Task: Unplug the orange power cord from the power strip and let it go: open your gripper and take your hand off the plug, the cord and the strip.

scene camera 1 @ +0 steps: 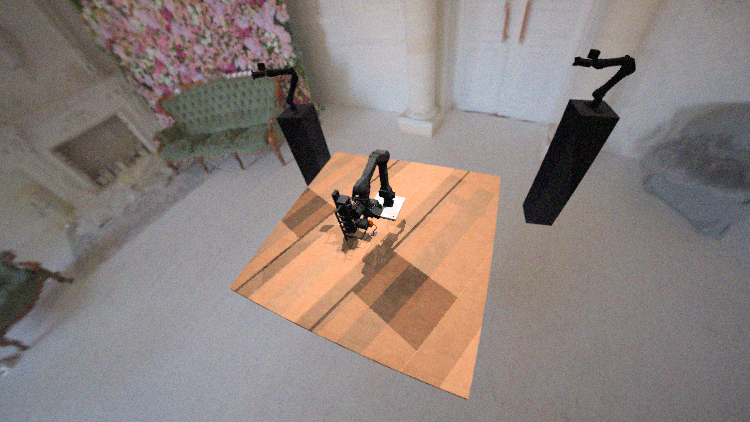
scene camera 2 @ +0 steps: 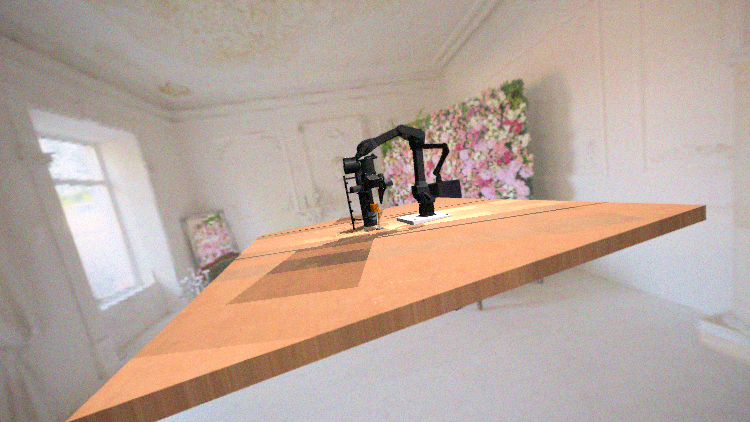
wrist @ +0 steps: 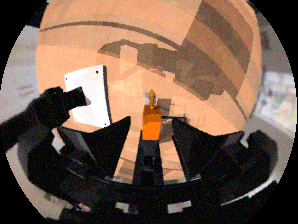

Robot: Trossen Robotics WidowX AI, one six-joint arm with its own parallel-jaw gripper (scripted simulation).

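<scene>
My gripper: open, holding nothing. Orange plug in view.
</scene>
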